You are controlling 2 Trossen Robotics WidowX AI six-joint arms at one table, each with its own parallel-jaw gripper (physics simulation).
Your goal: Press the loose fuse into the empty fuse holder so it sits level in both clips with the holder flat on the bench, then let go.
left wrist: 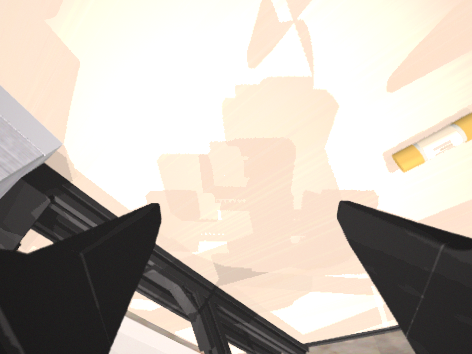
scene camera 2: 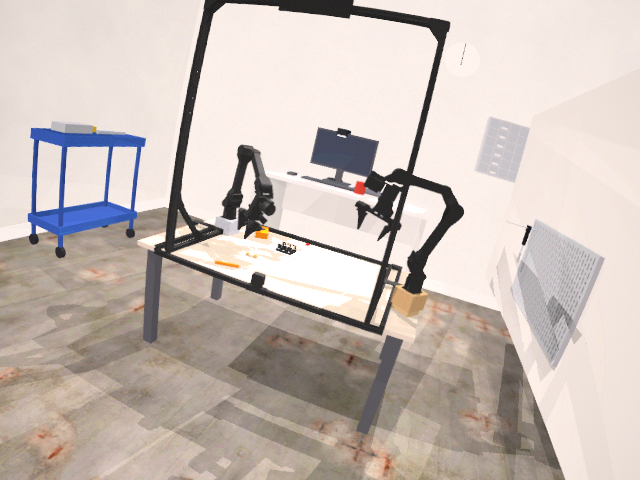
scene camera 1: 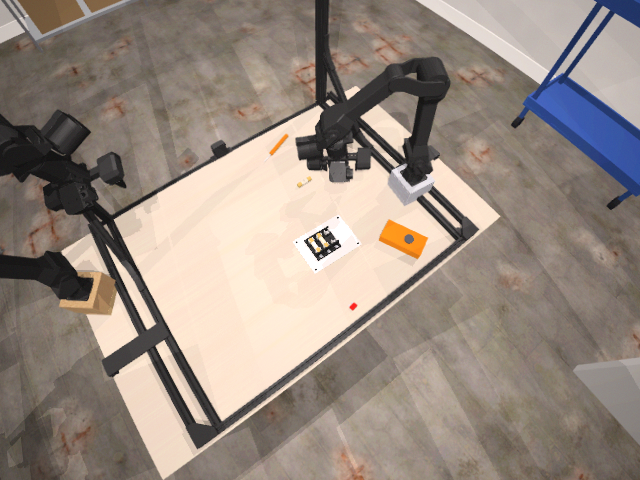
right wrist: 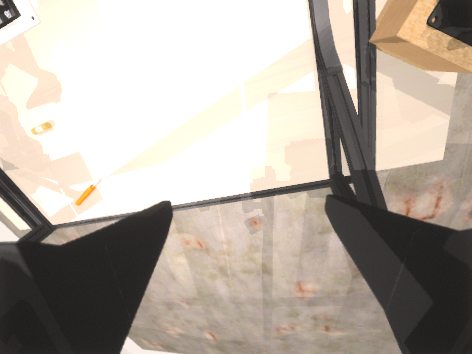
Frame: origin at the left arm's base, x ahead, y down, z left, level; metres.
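Seen in the pictures: left gripper, between the fingertips: (left wrist: 250, 210) (scene camera 2: 241, 234); right gripper, between the fingertips: (scene camera 2: 367, 235) (scene camera 1: 109, 194) (right wrist: 249, 204); left arm's base, origin of its link: (scene camera 2: 228, 217) (scene camera 1: 413, 175); right arm's base, origin of its link: (scene camera 2: 412, 290) (scene camera 1: 80, 289).
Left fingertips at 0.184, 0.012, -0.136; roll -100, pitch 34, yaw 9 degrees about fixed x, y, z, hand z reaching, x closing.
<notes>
Pixels of each thing's middle, then the offset from my left fingertips to it, as dx, dy, dz. "spot": a spot on its surface instead.
- loose fuse, middle of its body: (left wrist: 437, 143) (right wrist: 41, 128) (scene camera 1: 304, 181) (scene camera 2: 251, 255) +0.107, +0.058, -0.052
- white plate, a spot on its surface: (scene camera 1: 348, 239) spot: +0.089, +0.063, +0.197
- orange screwdriver, middle of its body: (right wrist: 88, 192) (scene camera 1: 275, 148) (scene camera 2: 231, 265) +0.126, +0.058, -0.229
- orange block, middle of its body: (scene camera 1: 403, 238) (scene camera 2: 262, 231) -0.053, +0.048, +0.283
- small red piece, middle of its body: (scene camera 1: 352, 305) +0.187, +0.062, +0.377
The loose fuse (scene camera 1: 304, 181) (scene camera 2: 251, 254) (left wrist: 442, 144) (right wrist: 42, 128), white with yellow end caps, lies flat on the bench, apart from the holder. The black fuse holder (scene camera 1: 323, 242) (scene camera 2: 286, 248) sits on a white plate (scene camera 1: 348, 239); two yellow-capped fuses are in it, beside an empty pair of clips at the picture's upper right. My left gripper (left wrist: 250, 210) is open and empty above the bench, with the loose fuse outside its fingers at the right of the left wrist view. My right gripper (scene camera 2: 370, 233) (right wrist: 249, 204) is open and empty, high up and far from the fuse.
An orange screwdriver (scene camera 1: 279, 144) (scene camera 2: 226, 264) (right wrist: 86, 195) lies near the frame's edge. An orange block (scene camera 1: 398, 238) (scene camera 2: 262, 232) with a grey disc and a small red piece (scene camera 1: 353, 306) lie past the holder. Black rails (scene camera 1: 387, 296) border the bench.
</notes>
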